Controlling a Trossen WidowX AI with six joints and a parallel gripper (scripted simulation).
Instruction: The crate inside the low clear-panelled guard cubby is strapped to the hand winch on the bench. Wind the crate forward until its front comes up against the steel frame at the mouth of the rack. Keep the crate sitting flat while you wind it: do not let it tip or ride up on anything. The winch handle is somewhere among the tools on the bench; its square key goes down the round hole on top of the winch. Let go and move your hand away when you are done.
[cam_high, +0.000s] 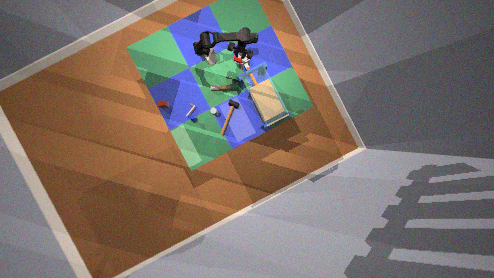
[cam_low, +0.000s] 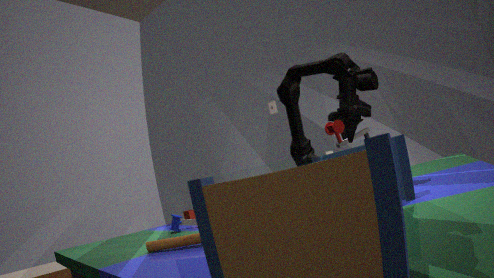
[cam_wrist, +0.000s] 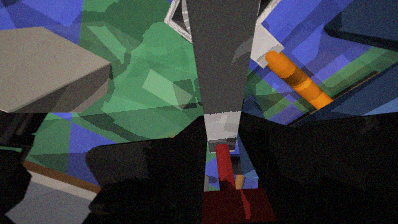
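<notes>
Right now the red grip is 20 mm ahead of my gripper tip, 30 mm to the right of it and 40 mm above it. Also, from my gripper tip: blue-framed guard cubby: 360 mm ahead, 30 mm to the left, 100 mm below; winch: 60 mm behind, 50 mm to the left, 150 mm below; blue piece: 150 mm ahead, 610 mm to the right, 150 mm below.
</notes>
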